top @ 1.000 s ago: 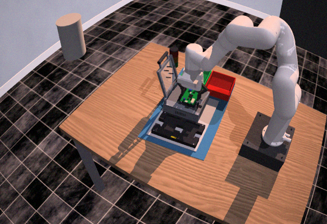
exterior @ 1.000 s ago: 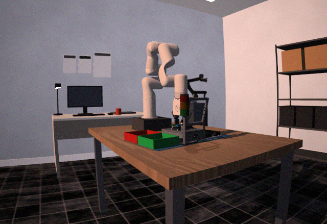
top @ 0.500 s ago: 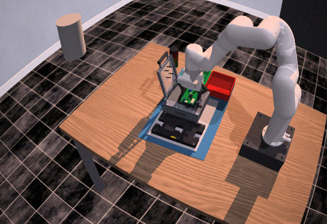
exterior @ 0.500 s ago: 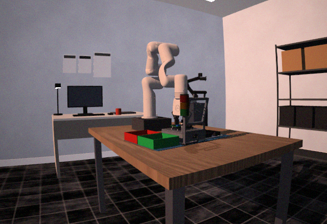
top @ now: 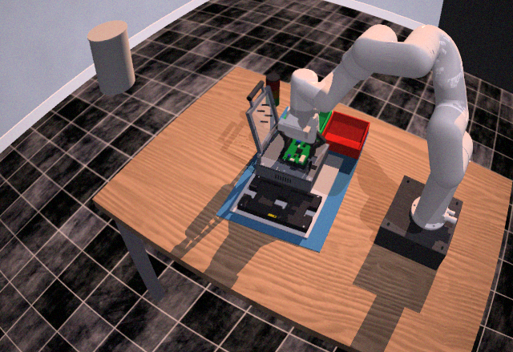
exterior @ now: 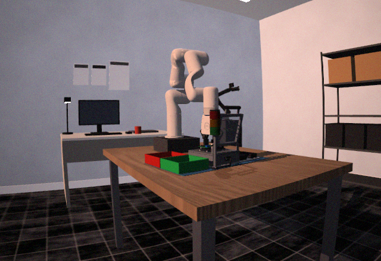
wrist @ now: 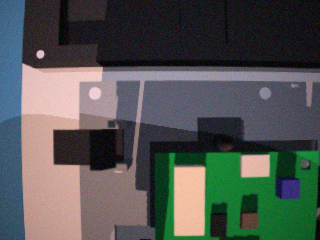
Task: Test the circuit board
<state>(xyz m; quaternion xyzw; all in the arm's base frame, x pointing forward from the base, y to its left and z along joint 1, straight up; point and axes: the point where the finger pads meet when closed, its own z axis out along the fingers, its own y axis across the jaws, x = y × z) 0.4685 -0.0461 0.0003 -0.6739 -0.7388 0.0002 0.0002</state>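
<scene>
Right now my hand is right at the green circuit board. The rest, counted from my hand: black block (7 cm behind, 5 cm to the left); then green bin (19 cm to the right, 7 cm below, 6 cm ahead); then clear lid (12 cm ahead, 10 cm above, 1 cm to the left).
</scene>
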